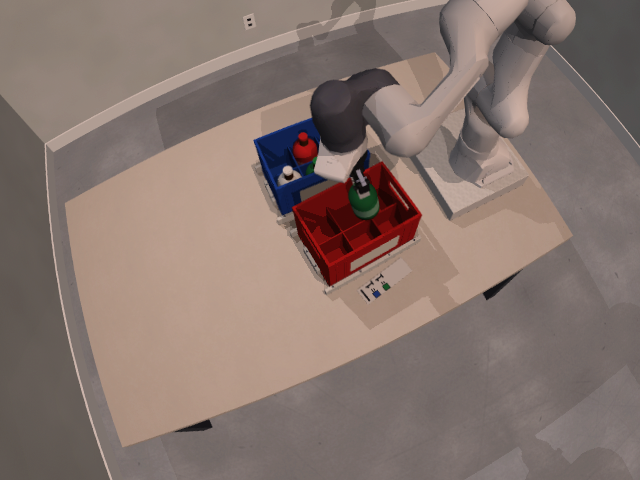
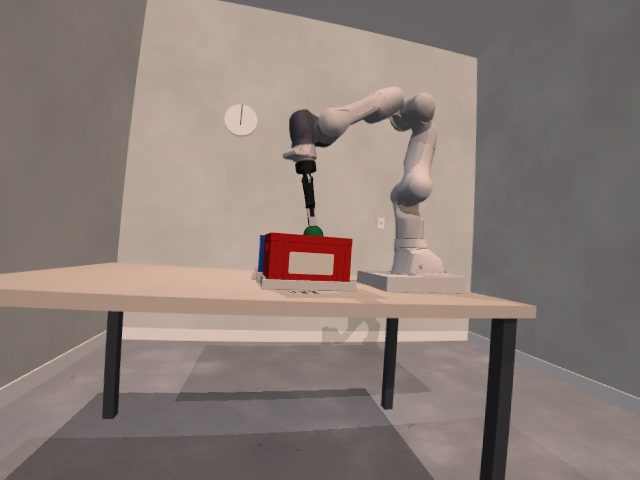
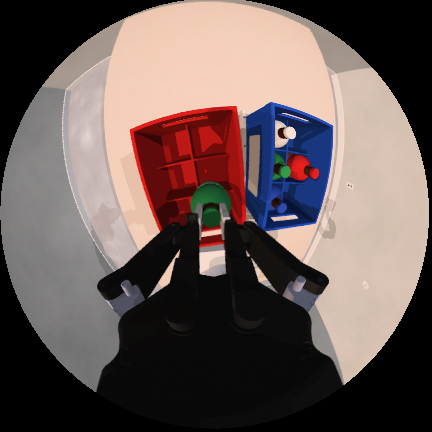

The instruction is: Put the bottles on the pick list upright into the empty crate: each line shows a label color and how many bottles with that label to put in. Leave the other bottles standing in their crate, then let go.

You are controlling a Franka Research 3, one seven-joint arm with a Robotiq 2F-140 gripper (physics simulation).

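Gripper (image 2: 312,226), (image 3: 210,211). Green bottle (image 1: 367,208). Pick list (image 1: 399,269).
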